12 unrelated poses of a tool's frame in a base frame.
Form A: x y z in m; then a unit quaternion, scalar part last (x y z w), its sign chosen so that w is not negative.
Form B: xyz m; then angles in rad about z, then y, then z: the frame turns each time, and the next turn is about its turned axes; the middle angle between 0 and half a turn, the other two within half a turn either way. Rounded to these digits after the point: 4 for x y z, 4 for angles.
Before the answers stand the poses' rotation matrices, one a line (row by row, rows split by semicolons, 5 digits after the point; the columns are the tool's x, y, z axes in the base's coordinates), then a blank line. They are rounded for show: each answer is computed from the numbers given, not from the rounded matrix.
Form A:
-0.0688 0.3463 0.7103 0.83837 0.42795 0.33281 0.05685
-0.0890 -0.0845 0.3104 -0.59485 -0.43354 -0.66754 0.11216
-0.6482 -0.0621 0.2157 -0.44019 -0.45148 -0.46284 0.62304
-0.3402 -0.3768 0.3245 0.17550 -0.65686 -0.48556 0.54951
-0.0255 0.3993 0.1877 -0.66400 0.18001 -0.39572 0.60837
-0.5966 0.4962 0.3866 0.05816 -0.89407 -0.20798 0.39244
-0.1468 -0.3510 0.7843 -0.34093 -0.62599 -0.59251 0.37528
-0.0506 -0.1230 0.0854 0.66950 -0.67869 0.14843 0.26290
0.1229 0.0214 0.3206 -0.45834 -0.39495 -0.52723 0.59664
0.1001 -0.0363 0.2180 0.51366 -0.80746 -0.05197 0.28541
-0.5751 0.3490 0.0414 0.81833 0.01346 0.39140 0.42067
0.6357 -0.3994 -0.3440 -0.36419 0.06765 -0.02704 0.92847
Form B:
0.41219 0.67972 0.60669; 0.75540 -0.62725 0.18953; 0.50938 0.38017 -0.77201
-0.26714 0.66553 0.69693; 0.36604 -0.59892 0.71225; 0.89143 0.44538 -0.08361
0.16389 0.97421 -0.15510; -0.17926 0.18402 0.96644; 0.97005 -0.13059 0.20480
-0.33447 0.30308 -0.89234; -0.76420 0.46686 0.44501; 0.55147 0.83077 0.07546
0.62201 0.24243 0.74454; -0.72054 -0.19497 0.66544; 0.30649 -0.95037 0.05341
-0.68522 0.05924 -0.72592; -0.26724 0.90672 0.32625; 0.67754 0.41754 -0.60547
-0.48586 0.87155 -0.06583; -0.01788 0.06540 0.99770; 0.87385 0.48592 -0.01619
0.03470 -0.98681 -0.15811; -0.83072 0.05947 -0.55350; 0.55560 0.15055 -0.81770
0.13210 0.99116 0.01202; -0.26709 0.02392 0.96338; 0.95458 -0.13047 0.26789
-0.30939 -0.79986 -0.51431; -0.85919 0.46690 -0.20928; 0.40753 0.37714 -0.83168
0.69325 -0.30727 0.65191; 0.35133 -0.64571 -0.67796; 0.62926 0.69903 -0.33969
0.98938 0.00094 0.14532; -0.09949 0.73327 0.67262; -0.10593 -0.67994 0.72558

-0.0688 0.3463 0.7103 0.3028 2.4528 2.5004
-0.0890 -0.0845 0.3104 0.7963 1.6545 2.6782
-0.6482 -0.0621 0.2157 1.7299 1.3645 -3.0078
-0.3402 -0.3768 0.3245 2.6790 1.4953 2.1568
-0.0255 0.3993 0.1877 0.7294 1.5174 -1.8828
-0.5966 0.4962 0.3866 2.7192 2.2212 2.5893
-0.1468 -0.3510 0.7843 1.6367 1.5870 2.6341
-0.0506 -0.1230 0.0854 -1.8490 2.5282 2.8770
0.1229 0.0214 0.3206 1.5583 1.2996 -3.0058
0.1001 -0.0363 0.2180 -2.7551 2.5529 2.3949
-0.5751 0.3490 0.0414 -0.8050 1.9174 2.3037
0.6357 -0.3994 -0.3440 1.3580 0.7589 -1.4162

